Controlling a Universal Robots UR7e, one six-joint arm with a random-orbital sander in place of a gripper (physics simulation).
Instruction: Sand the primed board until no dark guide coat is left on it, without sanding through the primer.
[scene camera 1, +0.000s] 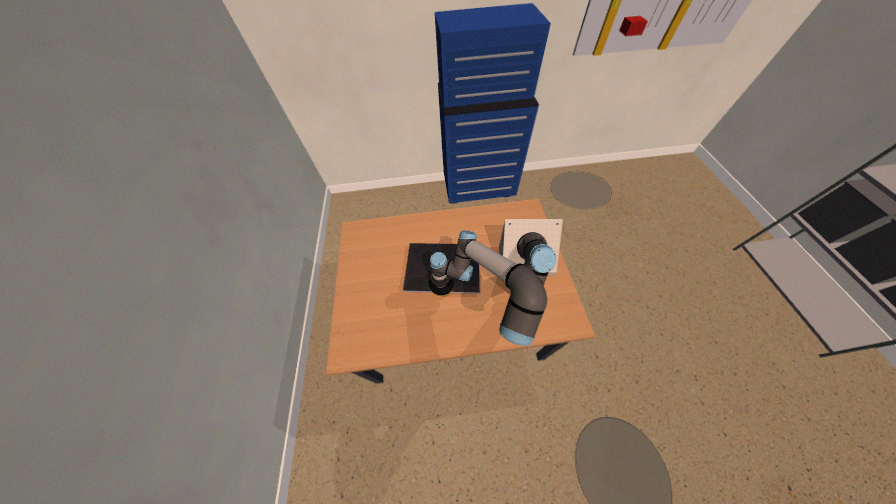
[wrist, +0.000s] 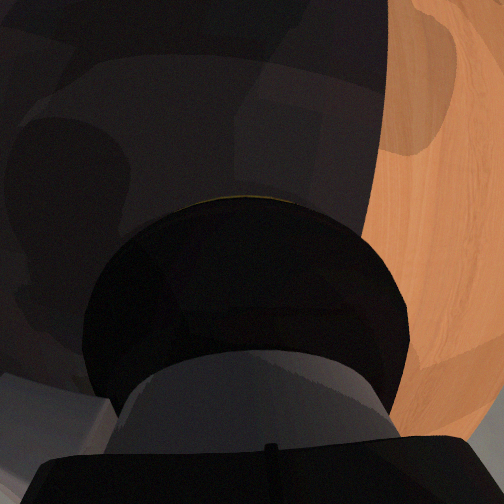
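Observation:
The board is a dark rectangle lying flat on the wooden table, left of the arm's base. It looks dark all over with guide coat. The sander points down at the board's front edge, left of its middle, and seems to rest on it. In the wrist view the sander's black round pad fills the centre, with the dark board beyond it and the board's edge on the right. Shadows cross the board. I cannot tell whether any patch is sanded lighter.
The arm's base stands on a white plate at the table's right side. A blue drawer cabinet stands against the back wall. A metal shelf rack is at the far right.

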